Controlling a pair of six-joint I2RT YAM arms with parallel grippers.
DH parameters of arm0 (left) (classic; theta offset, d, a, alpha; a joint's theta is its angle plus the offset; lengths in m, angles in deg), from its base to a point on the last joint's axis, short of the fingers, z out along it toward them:
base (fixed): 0 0 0 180
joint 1: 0 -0.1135 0.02 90
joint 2: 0 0 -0.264 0
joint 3: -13.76 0 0.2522 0
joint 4: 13.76 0 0.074 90
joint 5: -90 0 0 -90
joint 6: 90 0.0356 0 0
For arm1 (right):
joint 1: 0 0.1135 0.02 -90
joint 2: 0 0 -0.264 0
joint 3: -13.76 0 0.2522 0
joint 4: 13.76 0 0.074 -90
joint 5: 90 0 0 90
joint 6: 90 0.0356 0 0
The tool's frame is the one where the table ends.
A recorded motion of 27 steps. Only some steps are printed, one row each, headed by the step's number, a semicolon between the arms.
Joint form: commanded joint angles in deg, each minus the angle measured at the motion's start. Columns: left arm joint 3, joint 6, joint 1, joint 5, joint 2, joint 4; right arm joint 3, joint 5, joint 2, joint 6, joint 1, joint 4.
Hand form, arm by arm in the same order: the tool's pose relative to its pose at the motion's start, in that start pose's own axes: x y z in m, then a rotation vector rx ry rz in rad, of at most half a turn. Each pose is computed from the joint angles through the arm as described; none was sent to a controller.
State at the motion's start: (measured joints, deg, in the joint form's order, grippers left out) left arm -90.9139 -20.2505 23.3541 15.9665 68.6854 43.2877; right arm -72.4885 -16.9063 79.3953 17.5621 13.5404 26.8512
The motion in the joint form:
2: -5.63 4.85 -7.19 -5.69 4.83 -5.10; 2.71 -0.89 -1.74 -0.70 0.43 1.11
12: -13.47 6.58 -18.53 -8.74 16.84 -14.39; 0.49 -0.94 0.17 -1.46 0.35 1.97
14: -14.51 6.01 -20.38 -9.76 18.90 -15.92; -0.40 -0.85 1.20 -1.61 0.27 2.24
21: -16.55 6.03 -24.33 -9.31 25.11 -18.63; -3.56 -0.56 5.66 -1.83 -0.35 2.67
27: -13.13 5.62 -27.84 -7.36 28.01 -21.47; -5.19 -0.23 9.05 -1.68 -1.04 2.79
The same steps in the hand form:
2: -0.0330 0.0132 0.0190 0.0088 -0.0930 0.0233; 0.0134 -0.0005 -0.0023 -0.0101 0.0407 -0.0055
12: -0.0725 0.0544 0.0828 -0.1038 -0.2080 -0.0087; 0.0069 -0.0004 0.0027 -0.0075 0.0491 -0.0151
14: -0.0768 0.0640 0.0944 -0.1137 -0.2202 -0.0257; 0.0045 -0.0012 0.0062 -0.0030 0.0547 -0.0149
21: -0.0778 0.0924 0.1332 -0.1922 -0.2124 -0.0439; -0.0038 -0.0081 0.0234 0.0178 0.0766 -0.0039
27: -0.0609 0.1253 0.1622 -0.2958 -0.1749 -0.0711; -0.0064 -0.0170 0.0383 0.0410 0.1002 0.0152

